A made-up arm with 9 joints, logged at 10 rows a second.
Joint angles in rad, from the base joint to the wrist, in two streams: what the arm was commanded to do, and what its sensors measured. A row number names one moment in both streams.
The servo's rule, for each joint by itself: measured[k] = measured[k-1] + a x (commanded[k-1-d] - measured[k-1]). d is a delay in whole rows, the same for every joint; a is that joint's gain. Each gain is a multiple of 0.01, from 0.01 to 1. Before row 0 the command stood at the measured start. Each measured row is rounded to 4 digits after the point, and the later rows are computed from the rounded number. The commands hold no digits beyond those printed.
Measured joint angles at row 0:
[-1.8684 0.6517 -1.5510 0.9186 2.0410 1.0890 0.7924 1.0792 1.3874]
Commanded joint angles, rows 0 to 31:
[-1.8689 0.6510 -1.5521 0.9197 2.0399 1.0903 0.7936 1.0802 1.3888]
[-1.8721 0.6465 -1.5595 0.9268 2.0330 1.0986 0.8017 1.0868 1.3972]
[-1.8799 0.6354 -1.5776 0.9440 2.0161 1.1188 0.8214 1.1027 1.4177]
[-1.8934 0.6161 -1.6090 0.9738 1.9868 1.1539 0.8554 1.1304 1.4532]
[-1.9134 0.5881 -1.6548 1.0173 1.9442 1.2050 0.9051 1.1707 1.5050]
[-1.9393 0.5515 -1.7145 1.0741 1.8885 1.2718 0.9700 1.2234 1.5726]
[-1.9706 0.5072 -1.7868 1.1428 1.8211 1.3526 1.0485 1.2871 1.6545]
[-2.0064 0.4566 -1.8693 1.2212 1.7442 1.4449 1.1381 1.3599 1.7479]
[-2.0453 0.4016 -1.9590 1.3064 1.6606 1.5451 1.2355 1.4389 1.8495]
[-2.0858 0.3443 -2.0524 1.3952 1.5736 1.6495 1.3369 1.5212 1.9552]
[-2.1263 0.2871 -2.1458 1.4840 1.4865 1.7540 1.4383 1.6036 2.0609]
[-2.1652 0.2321 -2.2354 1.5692 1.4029 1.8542 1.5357 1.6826 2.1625]
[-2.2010 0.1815 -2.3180 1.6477 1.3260 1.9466 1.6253 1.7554 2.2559]
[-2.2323 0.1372 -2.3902 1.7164 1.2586 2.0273 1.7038 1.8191 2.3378]
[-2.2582 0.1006 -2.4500 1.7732 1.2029 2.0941 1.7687 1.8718 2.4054]
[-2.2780 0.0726 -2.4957 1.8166 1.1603 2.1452 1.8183 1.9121 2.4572]
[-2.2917 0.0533 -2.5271 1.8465 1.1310 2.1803 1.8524 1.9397 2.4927]
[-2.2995 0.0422 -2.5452 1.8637 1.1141 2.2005 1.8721 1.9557 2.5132]
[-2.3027 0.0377 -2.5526 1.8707 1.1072 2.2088 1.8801 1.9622 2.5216]
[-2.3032 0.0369 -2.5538 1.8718 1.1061 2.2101 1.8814 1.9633 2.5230]
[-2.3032 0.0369 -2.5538 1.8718 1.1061 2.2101 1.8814 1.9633 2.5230]
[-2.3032 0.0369 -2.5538 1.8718 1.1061 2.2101 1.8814 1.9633 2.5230]
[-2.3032 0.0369 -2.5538 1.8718 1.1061 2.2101 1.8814 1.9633 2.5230]
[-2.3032 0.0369 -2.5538 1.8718 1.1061 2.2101 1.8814 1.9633 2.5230]
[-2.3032 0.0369 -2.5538 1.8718 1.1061 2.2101 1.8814 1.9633 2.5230]
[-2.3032 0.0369 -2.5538 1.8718 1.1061 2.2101 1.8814 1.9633 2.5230]
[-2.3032 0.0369 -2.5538 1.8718 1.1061 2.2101 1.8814 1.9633 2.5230]
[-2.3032 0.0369 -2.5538 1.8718 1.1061 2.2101 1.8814 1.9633 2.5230]
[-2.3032 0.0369 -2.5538 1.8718 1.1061 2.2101 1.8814 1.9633 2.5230]
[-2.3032 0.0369 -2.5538 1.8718 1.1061 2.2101 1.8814 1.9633 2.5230]
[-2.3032 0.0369 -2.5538 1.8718 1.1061 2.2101 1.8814 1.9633 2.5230]
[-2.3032 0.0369 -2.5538 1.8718 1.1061 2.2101 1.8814 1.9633 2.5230]
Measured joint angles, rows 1 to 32:
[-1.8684 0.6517 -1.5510 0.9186 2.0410 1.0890 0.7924 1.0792 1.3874]
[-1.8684 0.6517 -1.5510 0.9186 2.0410 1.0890 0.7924 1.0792 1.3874]
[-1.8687 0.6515 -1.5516 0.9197 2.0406 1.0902 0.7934 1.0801 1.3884]
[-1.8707 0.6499 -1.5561 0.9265 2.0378 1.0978 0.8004 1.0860 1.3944]
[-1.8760 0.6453 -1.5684 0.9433 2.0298 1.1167 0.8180 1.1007 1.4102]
[-1.8861 0.6360 -1.5915 0.9726 2.0139 1.1502 0.8494 1.1268 1.4394]
[-1.9019 0.6207 -1.6276 1.0155 1.9881 1.1995 0.8962 1.1654 1.4840]
[-1.9236 0.5986 -1.6771 1.0718 1.9512 1.2646 0.9582 1.2164 1.5442]
[-1.9509 0.5694 -1.7396 1.1400 1.9031 1.3438 1.0341 1.2786 1.6192]
[-1.9831 0.5333 -1.8135 1.2180 1.8443 1.4348 1.1215 1.3501 1.7067]
[-2.0192 0.4912 -1.8964 1.3029 1.7763 1.5341 1.2173 1.4282 1.8038]
[-2.0578 0.4442 -1.9853 1.3915 1.7013 1.6380 1.3178 1.5100 1.9068]
[-2.0975 0.3939 -2.0768 1.4803 1.6218 1.7424 1.4190 1.5924 2.0116]
[-2.1368 0.3421 -2.1672 1.5656 1.5408 1.8430 1.5170 1.6718 2.1142]
[-2.1740 0.2907 -2.2532 1.6444 1.4613 1.9362 1.6080 1.7454 2.2106]
[-2.2078 0.2416 -2.3313 1.7135 1.3863 2.0182 1.6885 1.8103 2.2971]
[-2.2370 0.1965 -2.3990 1.7708 1.3184 2.0865 1.7559 1.8644 2.3707]
[-2.2608 0.1569 -2.4541 1.8148 1.2599 2.1393 1.8083 1.9064 2.4295]
[-2.2787 0.1237 -2.4957 1.8452 1.2122 2.1762 1.8453 1.9357 2.4725]
[-2.2908 0.0976 -2.5239 1.8630 1.1759 2.1981 1.8678 1.9533 2.5002]
[-2.2977 0.0784 -2.5403 1.8704 1.1505 2.2077 1.8781 1.9611 2.5148]
[-2.3009 0.0651 -2.5480 1.8717 1.1341 2.2099 1.8809 1.9630 2.5204]
[-2.3022 0.0561 -2.5513 1.8718 1.1237 2.2101 1.8813 1.9633 2.5222]
[-2.3028 0.0500 -2.5527 1.8718 1.1172 2.2101 1.8814 1.9633 2.5227]
[-2.3030 0.0458 -2.5533 1.8718 1.1131 2.2101 1.8814 1.9633 2.5229]
[-2.3031 0.0430 -2.5536 1.8718 1.1105 2.2101 1.8814 1.9633 2.5230]
[-2.3032 0.0410 -2.5537 1.8718 1.1089 2.2101 1.8814 1.9633 2.5230]
[-2.3032 0.0397 -2.5538 1.8718 1.1079 2.2101 1.8814 1.9633 2.5230]
[-2.3032 0.0388 -2.5538 1.8718 1.1072 2.2101 1.8814 1.9633 2.5230]
[-2.3032 0.0382 -2.5538 1.8718 1.1068 2.2101 1.8814 1.9633 2.5230]
[-2.3032 0.0378 -2.5538 1.8718 1.1065 2.2101 1.8814 1.9633 2.5230]
[-2.3032 0.0375 -2.5538 1.8718 1.1064 2.2101 1.8814 1.9633 2.5230]
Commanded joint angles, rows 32 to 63:
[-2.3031 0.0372 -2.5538 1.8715 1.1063 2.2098 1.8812 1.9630 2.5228]
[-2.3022 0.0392 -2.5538 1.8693 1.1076 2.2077 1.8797 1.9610 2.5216]
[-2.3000 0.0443 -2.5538 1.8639 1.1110 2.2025 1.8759 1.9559 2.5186]
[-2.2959 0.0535 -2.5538 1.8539 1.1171 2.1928 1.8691 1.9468 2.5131]
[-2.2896 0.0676 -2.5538 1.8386 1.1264 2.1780 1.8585 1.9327 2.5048]
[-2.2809 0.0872 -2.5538 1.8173 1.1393 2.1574 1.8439 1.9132 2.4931]
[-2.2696 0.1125 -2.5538 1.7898 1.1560 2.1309 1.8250 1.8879 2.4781]
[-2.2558 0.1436 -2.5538 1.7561 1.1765 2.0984 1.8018 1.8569 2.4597]
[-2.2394 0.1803 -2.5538 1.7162 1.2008 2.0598 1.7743 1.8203 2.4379]
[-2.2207 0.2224 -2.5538 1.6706 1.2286 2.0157 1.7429 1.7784 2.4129]
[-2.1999 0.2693 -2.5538 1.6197 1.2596 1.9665 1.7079 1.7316 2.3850]
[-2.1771 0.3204 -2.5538 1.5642 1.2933 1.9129 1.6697 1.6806 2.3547]
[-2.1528 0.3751 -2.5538 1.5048 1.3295 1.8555 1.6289 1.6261 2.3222]
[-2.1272 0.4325 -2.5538 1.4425 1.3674 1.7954 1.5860 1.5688 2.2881]
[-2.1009 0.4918 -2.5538 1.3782 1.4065 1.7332 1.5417 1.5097 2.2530]
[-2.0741 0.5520 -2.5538 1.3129 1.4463 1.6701 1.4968 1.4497 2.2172]
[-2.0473 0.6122 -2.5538 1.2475 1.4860 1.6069 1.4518 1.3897 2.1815]
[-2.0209 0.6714 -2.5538 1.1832 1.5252 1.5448 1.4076 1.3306 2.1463]
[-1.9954 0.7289 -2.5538 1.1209 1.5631 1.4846 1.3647 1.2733 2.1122]
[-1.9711 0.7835 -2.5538 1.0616 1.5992 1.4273 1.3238 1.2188 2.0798]
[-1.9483 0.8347 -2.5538 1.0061 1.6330 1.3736 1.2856 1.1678 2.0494]
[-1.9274 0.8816 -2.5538 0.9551 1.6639 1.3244 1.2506 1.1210 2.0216]
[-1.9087 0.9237 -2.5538 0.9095 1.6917 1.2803 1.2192 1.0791 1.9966]
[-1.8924 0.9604 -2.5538 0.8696 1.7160 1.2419 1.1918 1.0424 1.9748]
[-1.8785 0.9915 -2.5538 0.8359 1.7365 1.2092 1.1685 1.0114 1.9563]
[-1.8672 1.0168 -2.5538 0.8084 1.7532 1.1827 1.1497 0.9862 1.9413]
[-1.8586 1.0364 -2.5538 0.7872 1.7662 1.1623 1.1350 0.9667 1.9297]
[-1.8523 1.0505 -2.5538 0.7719 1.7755 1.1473 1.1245 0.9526 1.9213]
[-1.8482 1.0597 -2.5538 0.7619 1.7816 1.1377 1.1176 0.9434 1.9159]
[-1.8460 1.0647 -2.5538 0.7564 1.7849 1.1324 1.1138 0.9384 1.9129]
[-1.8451 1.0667 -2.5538 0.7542 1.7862 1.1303 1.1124 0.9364 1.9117]
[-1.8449 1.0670 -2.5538 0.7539 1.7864 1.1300 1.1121 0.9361 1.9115]
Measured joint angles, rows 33 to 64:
[-2.3032 0.0373 -2.5538 1.8718 1.1063 2.2101 1.8814 1.9633 2.5230]
[-2.3032 0.0372 -2.5538 1.8718 1.1062 2.2101 1.8814 1.9633 2.5230]
[-2.3031 0.0372 -2.5538 1.8715 1.1062 2.2098 1.8812 1.9630 2.5229]
[-2.3026 0.0378 -2.5538 1.8694 1.1067 2.2079 1.8799 1.9612 2.5220]
[-2.3011 0.0399 -2.5538 1.8641 1.1083 2.2030 1.8765 1.9565 2.5197]
[-2.2981 0.0443 -2.5538 1.8543 1.1116 2.1938 1.8703 1.9480 2.5152]
[-2.2932 0.0518 -2.5538 1.8392 1.1171 2.1796 1.8604 1.9345 2.5081]
[-2.2861 0.0631 -2.5538 1.8182 1.1253 2.1596 1.8465 1.9158 2.4979]
[-2.2765 0.0789 -2.5538 1.7909 1.1367 2.1338 1.8284 1.8912 2.4844]
[-2.2645 0.0996 -2.5538 1.7575 1.1514 2.1019 1.8061 1.8610 2.4676]
[-2.2499 0.1254 -2.5538 1.7179 1.1697 2.0640 1.7794 1.8252 2.4474]
[-2.2330 0.1564 -2.5538 1.6725 1.1915 2.0205 1.7487 1.7840 2.4239]
[-2.2138 0.1925 -2.5538 1.6218 1.2167 1.9719 1.7144 1.7379 2.3974]
[-2.1925 0.2334 -2.5538 1.5665 1.2450 1.9188 1.6769 1.6875 2.3684]
[-2.1695 0.2787 -2.5538 1.5073 1.2763 1.8618 1.6366 1.6335 2.3370]
[-2.1450 0.3279 -2.5538 1.4451 1.3100 1.8020 1.5941 1.5766 2.3037]
[-2.1194 0.3803 -2.5538 1.3809 1.3457 1.7401 1.5501 1.5177 2.2692]
[-2.0931 0.4352 -2.5538 1.3156 1.3829 1.6771 1.5053 1.4579 2.2338]
[-2.0665 0.4918 -2.5538 1.2502 1.4210 1.6139 1.4604 1.3979 2.1982]
[-2.0401 0.5493 -2.5538 1.1859 1.4596 1.5517 1.4160 1.3387 2.1629]
[-2.0142 0.6068 -2.5538 1.1235 1.4979 1.4913 1.3729 1.2811 2.1284]
[-1.9892 0.6633 -2.5538 1.0641 1.5354 1.4337 1.3317 1.2263 2.0954]
[-1.9655 0.7181 -2.5538 1.0084 1.5715 1.3796 1.2930 1.1748 2.0641]
[-1.9434 0.7704 -2.5538 0.9572 1.6057 1.3299 1.2574 1.1275 2.0352]
[-1.9233 0.8195 -2.5538 0.9114 1.6375 1.2853 1.2253 1.0849 2.0090]
[-1.9054 0.8646 -2.5538 0.8713 1.6665 1.2462 1.1972 1.0475 1.9857]
[-1.8898 0.9052 -2.5538 0.8373 1.6924 1.2129 1.1731 1.0157 1.9657]
[-1.8767 0.9409 -2.5538 0.8096 1.7149 1.1857 1.1534 0.9897 1.9491]
[-1.8662 0.9715 -2.5538 0.7881 1.7339 1.1646 1.1379 0.9695 1.9359]
[-1.8581 0.9968 -2.5538 0.7725 1.7493 1.1490 1.1266 0.9546 1.9260]
[-1.8524 1.0169 -2.5538 0.7623 1.7613 1.1388 1.1190 0.9447 1.9191]
[-1.8487 1.0322 -2.5538 0.7566 1.7700 1.1330 1.1146 0.9392 1.9149]

